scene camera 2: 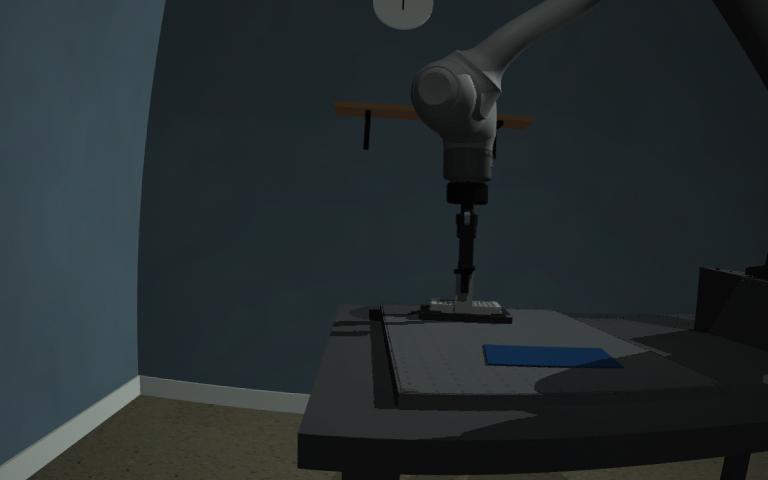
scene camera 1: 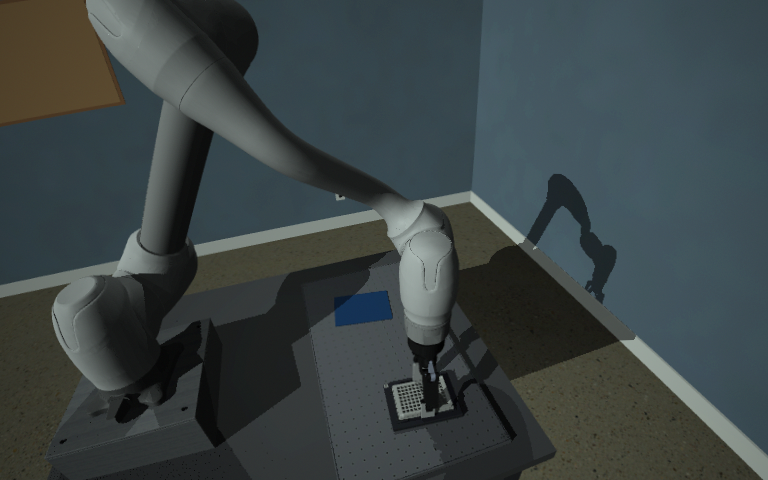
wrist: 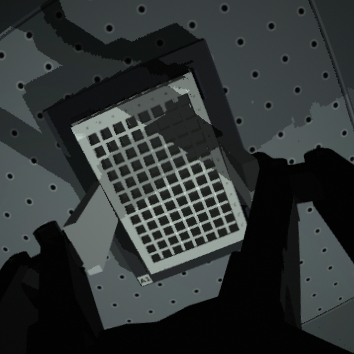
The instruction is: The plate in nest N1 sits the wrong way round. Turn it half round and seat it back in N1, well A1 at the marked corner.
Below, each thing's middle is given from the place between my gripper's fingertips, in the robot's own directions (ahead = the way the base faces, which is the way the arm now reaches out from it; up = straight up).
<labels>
My hand is 10 mm above the dark nest (scene camera 1: 440, 416). Also, from my hand: flat blue rectangle (scene camera 2: 500, 355) (100 mm behind, 350 mm to the left, 10 mm below).
</labels>
